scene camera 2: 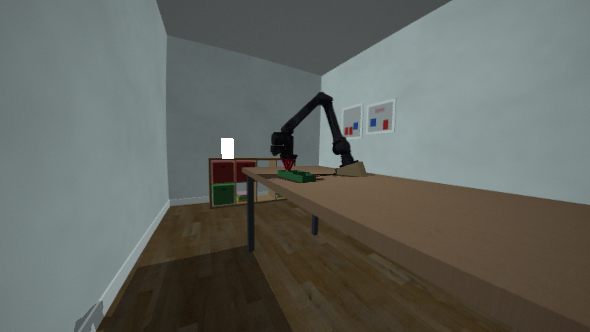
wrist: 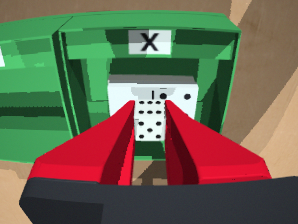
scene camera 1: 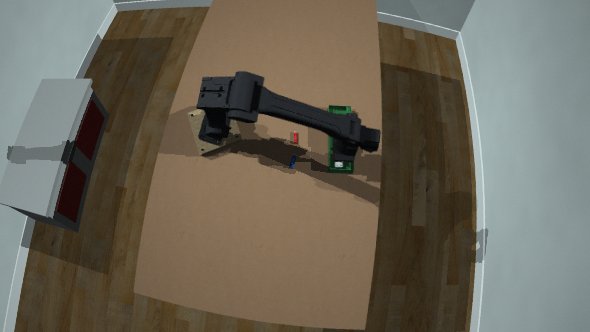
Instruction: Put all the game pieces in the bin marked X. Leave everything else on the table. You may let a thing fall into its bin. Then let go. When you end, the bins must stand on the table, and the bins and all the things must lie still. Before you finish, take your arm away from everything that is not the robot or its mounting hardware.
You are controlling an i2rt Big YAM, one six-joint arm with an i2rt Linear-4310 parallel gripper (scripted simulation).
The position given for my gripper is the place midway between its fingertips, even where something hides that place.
In view: my gripper [wrist: 149,110], a green bin [wrist: 85,49], a white domino [wrist: 184,94] and a white die [wrist: 149,115].
Scene camera 1 does not show the white die, which is hidden by my gripper.
